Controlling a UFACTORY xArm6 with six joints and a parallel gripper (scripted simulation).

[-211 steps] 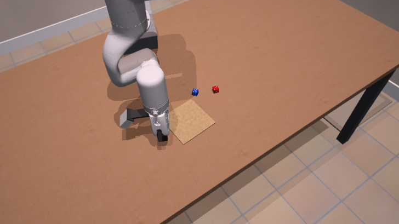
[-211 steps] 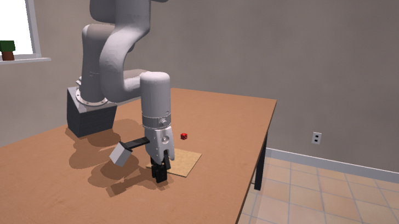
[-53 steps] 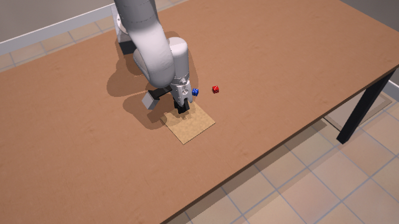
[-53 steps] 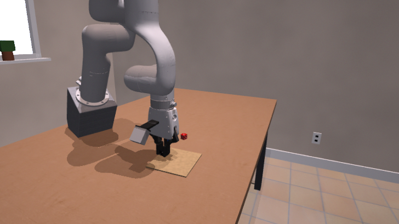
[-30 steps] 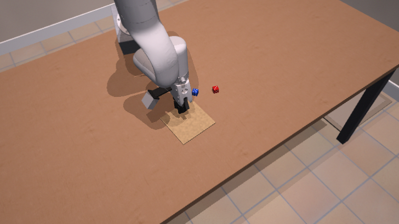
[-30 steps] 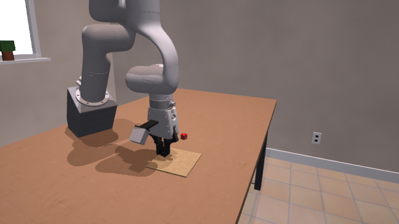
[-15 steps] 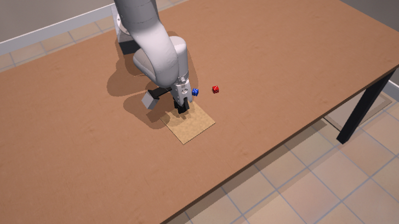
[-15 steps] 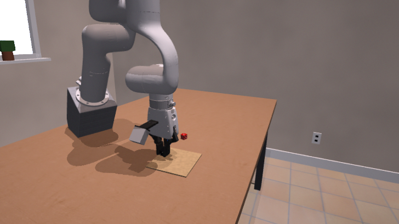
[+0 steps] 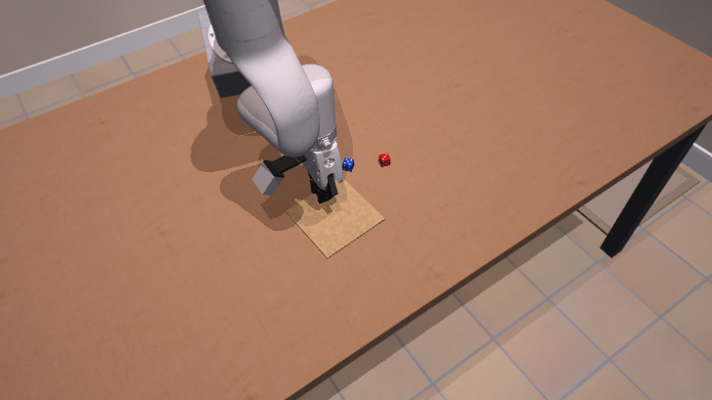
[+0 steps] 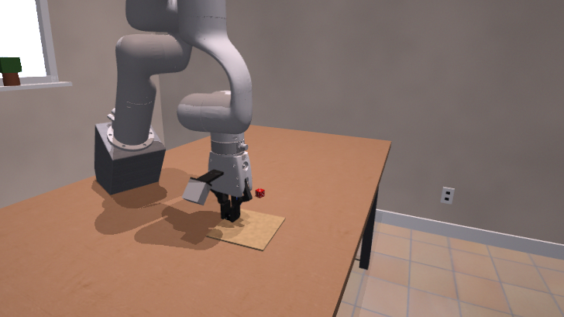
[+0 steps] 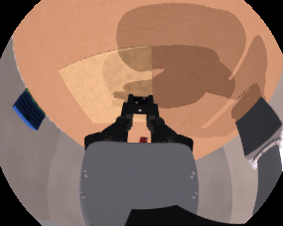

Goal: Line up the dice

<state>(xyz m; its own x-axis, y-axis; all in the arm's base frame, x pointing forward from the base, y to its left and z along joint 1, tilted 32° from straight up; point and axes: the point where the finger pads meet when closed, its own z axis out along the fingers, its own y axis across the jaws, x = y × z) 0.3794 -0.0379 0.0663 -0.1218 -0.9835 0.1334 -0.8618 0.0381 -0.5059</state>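
The black die is 1 cm below my hand. The rest, counted from my hand: red die 1 cm ahead, 16 cm to the left, 2 cm below; then tan mat 5 cm ahead, 1 cm to the right, 3 cm below; then blue die 3 cm behind, 9 cm to the left, 2 cm below.
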